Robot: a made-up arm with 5 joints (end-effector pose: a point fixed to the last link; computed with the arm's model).
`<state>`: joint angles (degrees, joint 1 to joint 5).
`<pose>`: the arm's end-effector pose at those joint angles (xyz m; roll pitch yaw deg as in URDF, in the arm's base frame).
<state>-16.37 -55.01 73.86 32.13 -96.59</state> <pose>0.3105 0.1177 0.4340 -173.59 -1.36 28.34</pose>
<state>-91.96 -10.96 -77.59 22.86 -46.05</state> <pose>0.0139 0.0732 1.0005 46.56 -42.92 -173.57</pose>
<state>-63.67 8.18 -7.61 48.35 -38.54</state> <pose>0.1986 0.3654 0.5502 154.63 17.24 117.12</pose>
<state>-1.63 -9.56 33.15 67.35 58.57</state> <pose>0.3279 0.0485 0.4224 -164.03 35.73 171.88</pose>
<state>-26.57 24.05 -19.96 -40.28 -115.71</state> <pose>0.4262 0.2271 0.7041 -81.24 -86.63 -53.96</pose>
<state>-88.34 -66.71 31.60 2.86 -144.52</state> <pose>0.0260 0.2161 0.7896 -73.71 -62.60 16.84</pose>
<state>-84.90 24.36 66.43 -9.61 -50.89</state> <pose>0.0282 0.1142 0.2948 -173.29 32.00 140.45</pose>
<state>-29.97 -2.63 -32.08 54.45 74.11</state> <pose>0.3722 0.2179 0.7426 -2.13 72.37 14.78</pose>
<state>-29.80 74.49 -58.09 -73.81 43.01</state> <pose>0.4297 0.2514 0.5996 29.23 -6.47 50.08</pose>
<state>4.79 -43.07 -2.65 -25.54 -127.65</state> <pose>0.2446 0.0325 0.9032 6.97 -54.41 -162.34</pose>
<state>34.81 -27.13 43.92 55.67 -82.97</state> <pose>0.3365 -0.1167 0.4485 -173.11 20.93 -10.54</pose>
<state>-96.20 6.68 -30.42 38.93 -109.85</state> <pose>-0.0265 0.3857 0.7167 -166.33 -38.11 97.95</pose>
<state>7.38 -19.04 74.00 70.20 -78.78</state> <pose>0.1629 0.0375 0.3421 -123.83 61.23 57.10</pose>
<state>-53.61 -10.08 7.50 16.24 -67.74</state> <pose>0.2593 0.3344 0.6367 147.88 -24.91 91.38</pose>
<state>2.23 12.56 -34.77 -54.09 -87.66</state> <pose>0.3891 0.0356 0.8502 24.18 -48.93 148.12</pose>
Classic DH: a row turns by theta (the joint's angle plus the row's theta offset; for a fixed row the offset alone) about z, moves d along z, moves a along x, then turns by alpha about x. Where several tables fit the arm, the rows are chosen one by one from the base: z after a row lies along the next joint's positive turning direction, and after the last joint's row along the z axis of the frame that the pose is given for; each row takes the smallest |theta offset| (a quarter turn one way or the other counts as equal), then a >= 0, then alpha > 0; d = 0 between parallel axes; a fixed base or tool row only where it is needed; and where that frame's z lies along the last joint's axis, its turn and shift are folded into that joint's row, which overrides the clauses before.
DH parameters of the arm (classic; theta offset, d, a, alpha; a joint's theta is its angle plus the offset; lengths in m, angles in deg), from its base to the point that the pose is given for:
base (fixed): -11.14 0 0.0817 180
joint 1: -11.14 -0.5336 0.0518 90
joint 2: -87.73 0 0.1213 0
joint 3: -88.38 0 -0.2244 0
joint 4: 86.12 0.0597 0.019 90
joint 5: -3.75 -0.1289 -0.0037 140.53
tool (fixed): -110.06 -0.0015 0 0

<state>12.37 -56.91 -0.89 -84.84 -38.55</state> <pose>0.0675 0.0514 0.8492 -34.78 -10.15 116.43</pose>
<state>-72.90 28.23 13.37 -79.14 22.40</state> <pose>0.1300 0.3484 0.5680 50.70 4.47 108.29</pose>
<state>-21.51 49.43 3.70 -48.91 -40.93</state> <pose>0.4272 0.1887 0.4281 121.03 -12.78 72.41</pose>
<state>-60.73 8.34 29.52 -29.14 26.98</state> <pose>0.2096 0.3360 0.4991 79.67 43.23 107.52</pose>
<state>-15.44 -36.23 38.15 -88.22 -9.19</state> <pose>0.2566 0.0967 0.7400 20.24 -35.78 90.42</pose>
